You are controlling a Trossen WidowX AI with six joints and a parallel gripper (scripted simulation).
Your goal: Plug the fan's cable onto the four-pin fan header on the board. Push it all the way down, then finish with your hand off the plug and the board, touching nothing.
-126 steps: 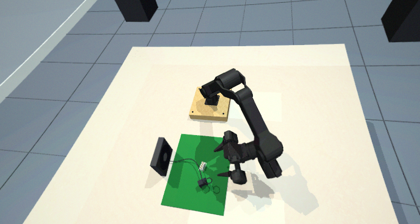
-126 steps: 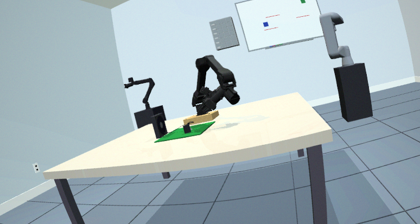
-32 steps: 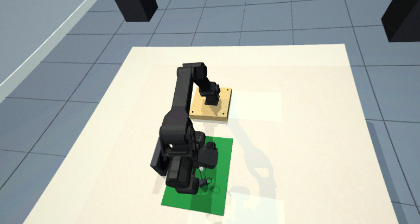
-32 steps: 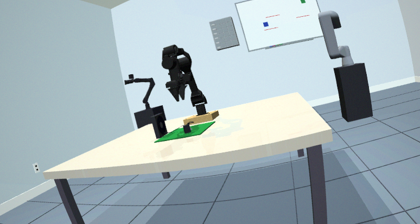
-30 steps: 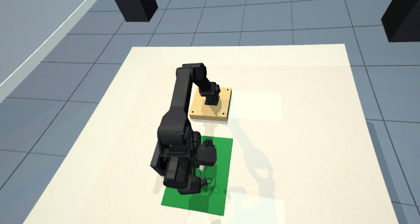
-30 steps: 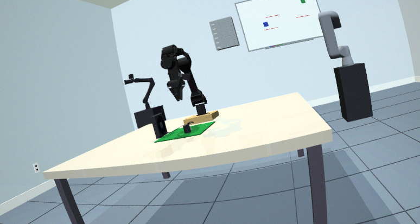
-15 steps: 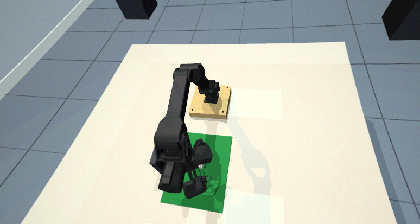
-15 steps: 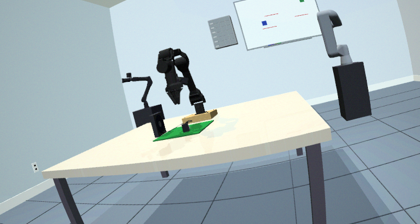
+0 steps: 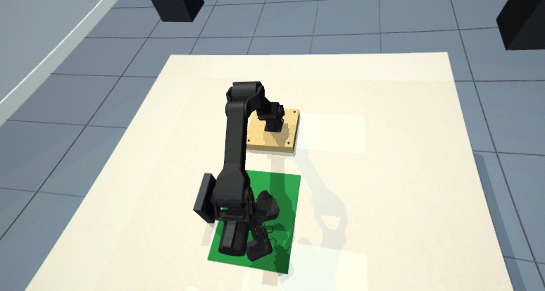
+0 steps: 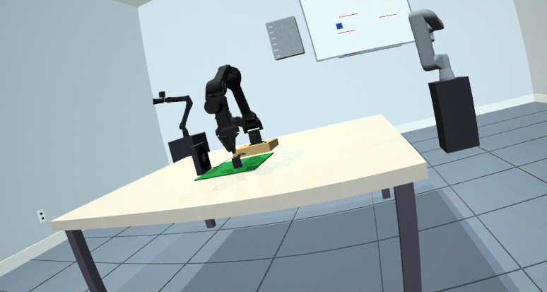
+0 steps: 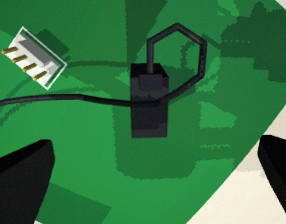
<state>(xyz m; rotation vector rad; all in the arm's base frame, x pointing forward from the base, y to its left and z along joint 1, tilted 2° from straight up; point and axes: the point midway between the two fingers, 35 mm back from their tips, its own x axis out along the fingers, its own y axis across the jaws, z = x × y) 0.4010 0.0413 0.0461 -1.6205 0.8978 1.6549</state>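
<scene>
My gripper tip is 40 mm above the black plug, 10 mm to the right of it and 10 mm past it. From my gripper tip the other things lie so: white four-pin fan header 80 mm behind, 60 mm below, 20 mm to the right; then green board 80 mm below, 60 mm behind, 30 mm to the right; then black fan 170 mm to the right, 70 mm behind.
</scene>
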